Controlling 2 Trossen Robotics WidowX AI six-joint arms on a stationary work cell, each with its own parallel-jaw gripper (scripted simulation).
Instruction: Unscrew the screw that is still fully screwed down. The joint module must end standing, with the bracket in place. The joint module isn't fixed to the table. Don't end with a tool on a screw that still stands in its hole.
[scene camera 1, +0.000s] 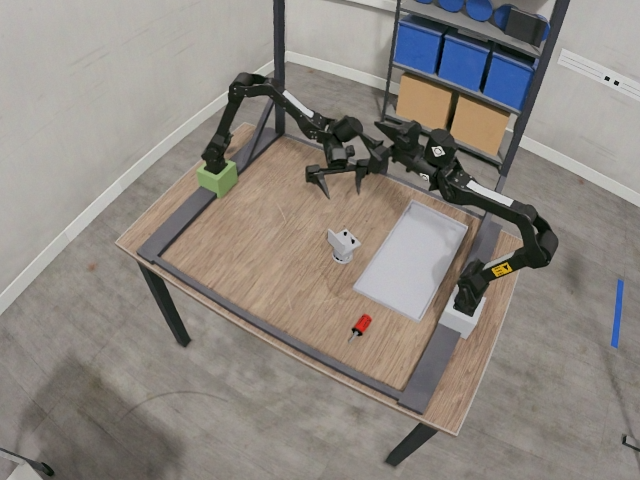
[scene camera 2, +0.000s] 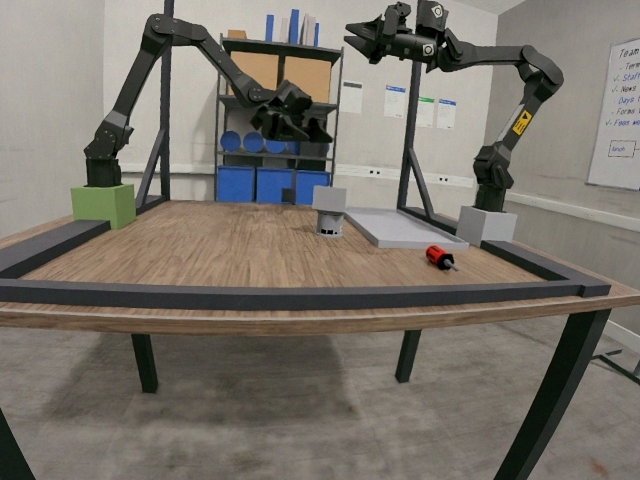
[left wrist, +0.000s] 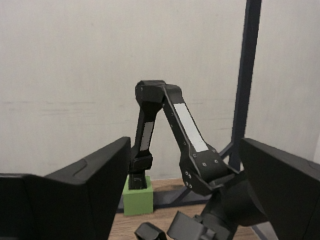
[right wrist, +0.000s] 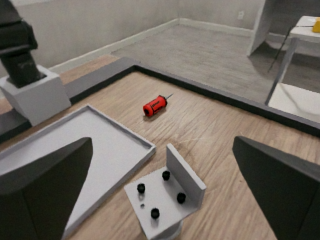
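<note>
There is my left gripper (scene camera 2: 344, 32), and I can also see my left gripper (scene camera 1: 366, 127) and, from its own wrist, my left gripper (left wrist: 185, 144). I see my right gripper (scene camera 2: 321, 140) too, then again my right gripper (scene camera 1: 344, 197) and my right gripper (right wrist: 164, 143). A shallow grey tray (scene camera 1: 405, 272) is here with my grippers, and a further view gives me the shallow grey tray (scene camera 2: 393, 230), though in the left wrist view the tray is out of frame. I also see a grey bracket (scene camera 2: 324, 198); in the left wrist view the bracket is out of frame.
</note>
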